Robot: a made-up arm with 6 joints.
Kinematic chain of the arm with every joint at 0, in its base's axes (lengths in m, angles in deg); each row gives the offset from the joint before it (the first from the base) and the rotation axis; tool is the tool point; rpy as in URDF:
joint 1: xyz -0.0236 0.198 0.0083 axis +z
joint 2: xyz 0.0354 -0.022 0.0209 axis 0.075 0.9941 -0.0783
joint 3: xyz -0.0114 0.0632 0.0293 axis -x
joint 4: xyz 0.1 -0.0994 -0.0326 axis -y
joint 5: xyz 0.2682 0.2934 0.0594 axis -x
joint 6: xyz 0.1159 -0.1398 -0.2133 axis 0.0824 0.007 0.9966
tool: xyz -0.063 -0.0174 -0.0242 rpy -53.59 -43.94 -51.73
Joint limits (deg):
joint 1: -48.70..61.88
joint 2: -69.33..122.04
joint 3: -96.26..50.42
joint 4: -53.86..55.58
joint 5: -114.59..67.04
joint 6: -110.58..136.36
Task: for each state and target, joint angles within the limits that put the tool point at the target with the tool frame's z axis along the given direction. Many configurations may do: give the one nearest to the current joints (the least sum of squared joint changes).
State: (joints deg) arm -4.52 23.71 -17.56 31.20 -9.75 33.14
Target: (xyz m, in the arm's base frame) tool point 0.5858 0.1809 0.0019 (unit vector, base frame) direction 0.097 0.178 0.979
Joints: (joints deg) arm -37.58 -3.54 10.34 31.34 -59.26 -12.48
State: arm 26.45 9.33 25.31 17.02 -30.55 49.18
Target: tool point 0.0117 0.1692 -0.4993 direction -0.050 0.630 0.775
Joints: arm 24.57 46.58 31.82 -18.99 -27.92 78.57
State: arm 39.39 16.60 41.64 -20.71 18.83 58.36
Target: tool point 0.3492 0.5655 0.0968 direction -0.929 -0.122 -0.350
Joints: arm 51.06 -8.88 42.41 10.32 11.50 74.30
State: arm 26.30 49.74 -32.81 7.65 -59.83 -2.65
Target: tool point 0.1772 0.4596 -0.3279 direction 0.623 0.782 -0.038
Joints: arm 29.82 34.58 -7.57 2.62 2.40 -36.24
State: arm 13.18 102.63 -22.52 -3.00 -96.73 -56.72
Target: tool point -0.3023 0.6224 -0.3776 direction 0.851 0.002 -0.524
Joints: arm 50.91 87.11 -4.51 3.90 -100.08 -17.03
